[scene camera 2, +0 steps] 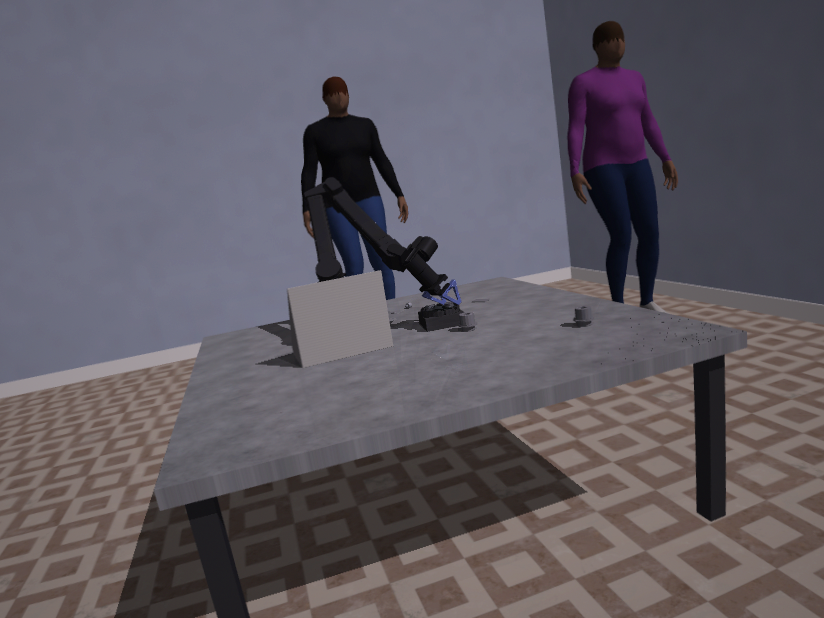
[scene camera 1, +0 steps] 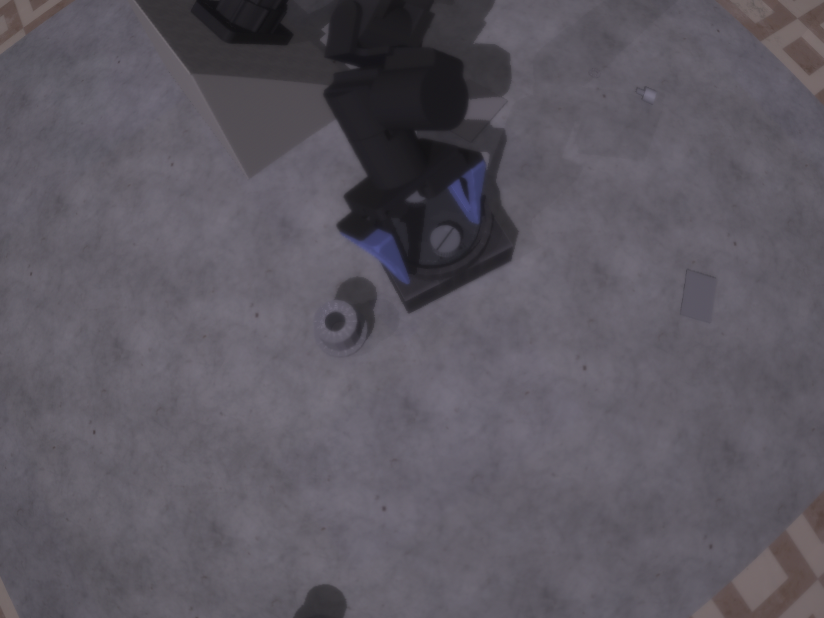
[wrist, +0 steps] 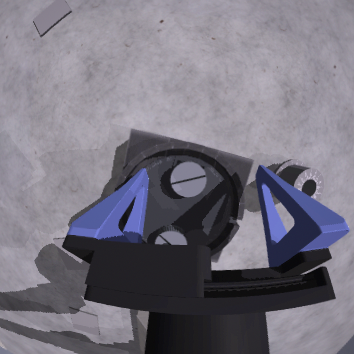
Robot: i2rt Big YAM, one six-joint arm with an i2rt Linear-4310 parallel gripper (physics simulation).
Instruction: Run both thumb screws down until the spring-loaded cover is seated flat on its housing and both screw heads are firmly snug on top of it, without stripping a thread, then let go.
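Seen in the pictures: gripper, fingertip midpoint: (scene camera 2: 452, 303) (scene camera 1: 441, 251) (wrist: 201, 171); arm's base at its link origin: (scene camera 2: 336, 311) (scene camera 1: 239, 27).
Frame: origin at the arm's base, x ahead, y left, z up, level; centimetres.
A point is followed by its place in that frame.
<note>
The dark square housing (scene camera 1: 463, 274) {x 39.9, y -2.0, z -8.6 cm} (scene camera 2: 439, 321) {x 30.2, y -6.1, z -9.3 cm} (wrist: 142, 142) {x 40.0, y 2.6, z -7.8 cm} stands on the table with the round dark cover (wrist: 156, 207) {x 34.0, y 1.4, z -6.5 cm} inside its raised ring. In the wrist view, one slotted grey screw head (scene camera 1: 445, 240) {x 37.0, y -1.7, z -5.2 cm} (wrist: 188, 179) {x 36.9, y -1.6, z -5.2 cm} shows whole between the fingertips, nearer the left one. The second screw head (wrist: 170, 237) {x 31.5, y 0.2, z -5.2 cm} is partly hidden behind the gripper body. My gripper (scene camera 1: 442, 252) {x 37.5, y -2.7, z -5.5 cm} (scene camera 2: 447, 302) {x 37.5, y -2.7, z -5.5 cm} (wrist: 201, 171) {x 37.5, y -2.7, z -5.5 cm} is wide open and empty, its blue fingers on either side of the far screw, apart from it. The cover's tilt and any gap under the heads cannot be told.
A grey knurled cylinder (scene camera 1: 339, 339) {x 36.7, y -15.8, z -6.8 cm} (scene camera 2: 467, 320) {x 34.0, y -16.8, z -8.3 cm} stands close beside the housing. Another cylinder (scene camera 2: 583, 314) {x 56.1, y -41.7, z -8.3 cm} stands farther off. A pale upright panel (scene camera 1: 256, 126) {x 12.3, y -6.9, z -3.4 cm} (scene camera 2: 342, 319) {x -1.4, y -9.3, z -0.8 cm} stands near the arm. A flat grey plate (scene camera 1: 698, 296) {x 59.8, y 16.5, z -11.4 cm} (wrist: 52, 18) {x 58.9, y 16.1, z -11.5 cm} and a small pale piece (scene camera 1: 647, 94) {x 38.6, y 33.3, z -10.0 cm} lie away.
</note>
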